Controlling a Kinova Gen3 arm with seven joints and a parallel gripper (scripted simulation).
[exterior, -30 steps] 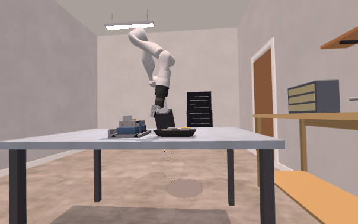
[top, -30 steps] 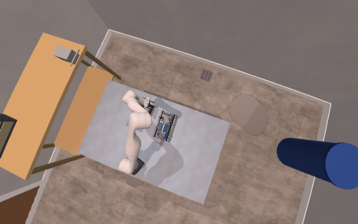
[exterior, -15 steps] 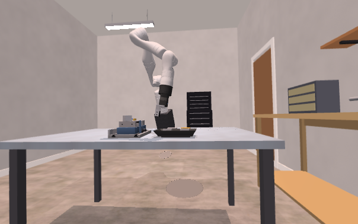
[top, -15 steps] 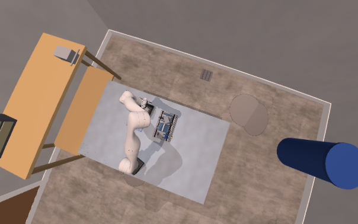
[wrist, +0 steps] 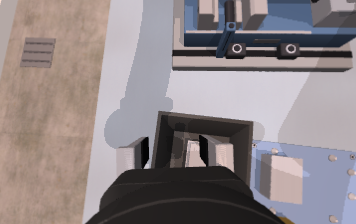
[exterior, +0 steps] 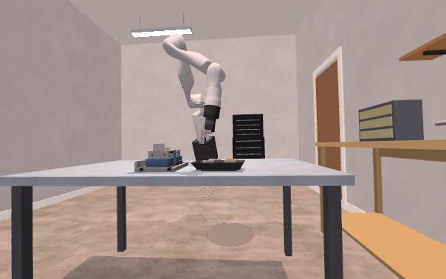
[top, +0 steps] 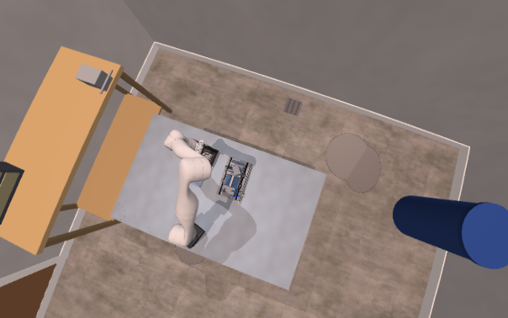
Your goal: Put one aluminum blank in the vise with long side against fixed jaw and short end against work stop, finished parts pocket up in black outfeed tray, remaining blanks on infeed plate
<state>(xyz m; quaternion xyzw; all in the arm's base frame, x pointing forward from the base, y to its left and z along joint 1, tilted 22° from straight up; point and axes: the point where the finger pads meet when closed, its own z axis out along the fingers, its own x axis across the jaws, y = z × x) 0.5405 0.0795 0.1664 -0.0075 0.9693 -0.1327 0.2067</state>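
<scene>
Now: the yellow brass blank 140 mm behind my hand, 140 mm to the left of it and 120 mm below it. Round my hand: vise (140 mm behind, 220 mm to the right, 100 mm below).
</scene>
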